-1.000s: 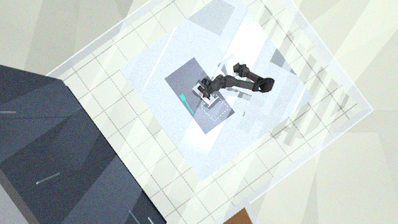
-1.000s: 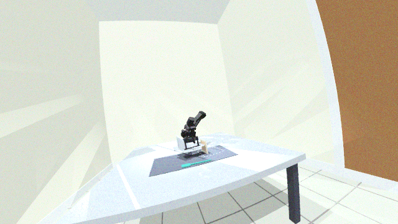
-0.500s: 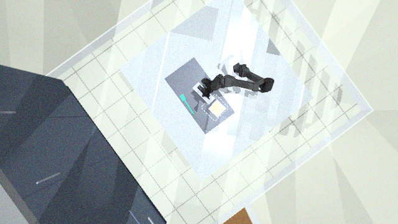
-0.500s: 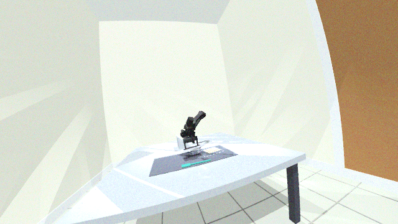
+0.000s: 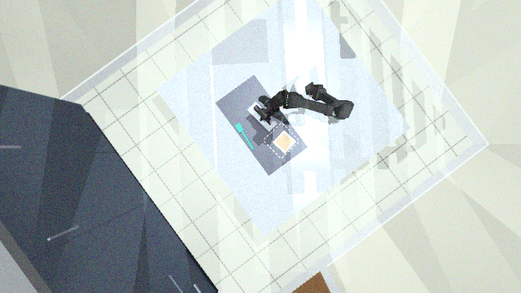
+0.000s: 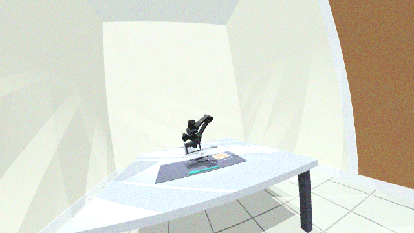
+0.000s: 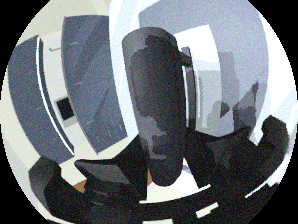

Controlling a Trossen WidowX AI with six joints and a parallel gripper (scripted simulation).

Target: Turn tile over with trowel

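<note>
Now: gripper tip 160 mm above the grey mat, 10 mm to the right of it and 10 mm short of it. Also, from my gripper tip: white tile 200 mm to the left, 140 mm below, 60 mm behind; teal trowel 140 mm below, 140 mm ahead, 10 mm to the right.
</note>
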